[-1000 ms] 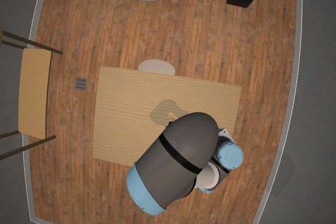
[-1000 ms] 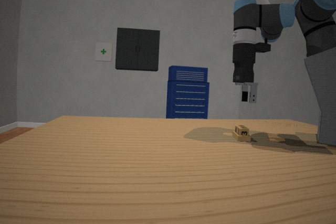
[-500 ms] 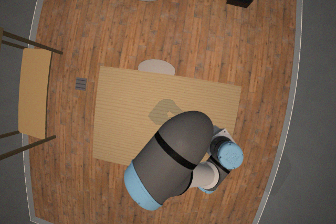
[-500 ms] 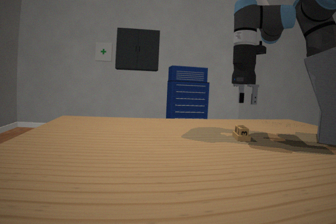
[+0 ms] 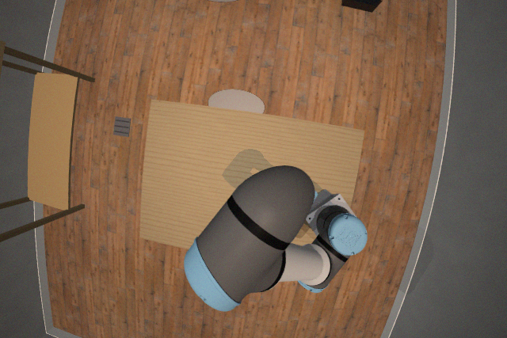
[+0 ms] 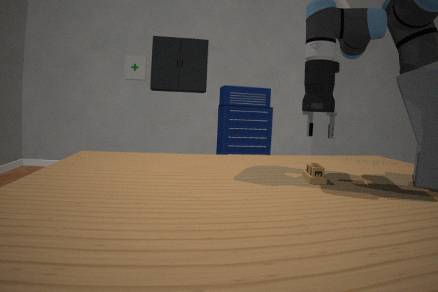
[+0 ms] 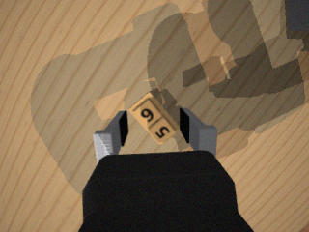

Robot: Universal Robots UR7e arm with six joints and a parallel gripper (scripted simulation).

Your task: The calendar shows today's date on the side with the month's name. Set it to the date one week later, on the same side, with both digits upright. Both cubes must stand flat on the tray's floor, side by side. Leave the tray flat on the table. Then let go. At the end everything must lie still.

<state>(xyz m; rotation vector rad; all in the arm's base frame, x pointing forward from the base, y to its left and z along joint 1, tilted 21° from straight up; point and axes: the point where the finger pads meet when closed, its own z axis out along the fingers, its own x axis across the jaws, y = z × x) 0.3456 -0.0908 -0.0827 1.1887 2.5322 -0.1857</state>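
My gripper is now 10 cm above the wooden date cube and 1 cm short of it. The rest, counted from my hand: wooden calendar tray 12 cm below, 2 cm to the left, 2 cm ahead.
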